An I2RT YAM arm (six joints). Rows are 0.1 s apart.
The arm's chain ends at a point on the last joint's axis. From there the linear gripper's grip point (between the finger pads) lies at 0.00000 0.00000 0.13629 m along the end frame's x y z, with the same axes.
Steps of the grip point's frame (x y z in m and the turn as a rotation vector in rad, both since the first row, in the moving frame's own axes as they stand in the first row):
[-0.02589 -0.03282 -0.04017 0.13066 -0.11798 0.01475]
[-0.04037 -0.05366 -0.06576 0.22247 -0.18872 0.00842]
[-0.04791 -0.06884 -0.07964 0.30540 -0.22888 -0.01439]
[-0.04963 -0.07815 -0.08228 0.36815 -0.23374 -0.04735]
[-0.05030 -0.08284 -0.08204 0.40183 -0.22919 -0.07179]
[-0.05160 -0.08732 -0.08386 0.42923 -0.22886 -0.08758]
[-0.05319 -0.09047 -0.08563 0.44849 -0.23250 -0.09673]
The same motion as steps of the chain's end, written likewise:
[-0.01003 -0.01499 -0.03806 0.13066 -0.11798 0.01475]
[-0.01514 -0.02366 -0.06000 0.22247 -0.18872 0.00842]
[-0.01717 -0.02844 -0.06983 0.30540 -0.22888 -0.01439]
[-0.01762 -0.03031 -0.06953 0.36815 -0.23374 -0.04735]
[-0.01826 -0.03115 -0.06772 0.40183 -0.22919 -0.07179]
[-0.01915 -0.03251 -0.06806 0.42923 -0.22886 -0.08758]
[-0.01999 -0.03350 -0.06862 0.44849 -0.23250 -0.09673]

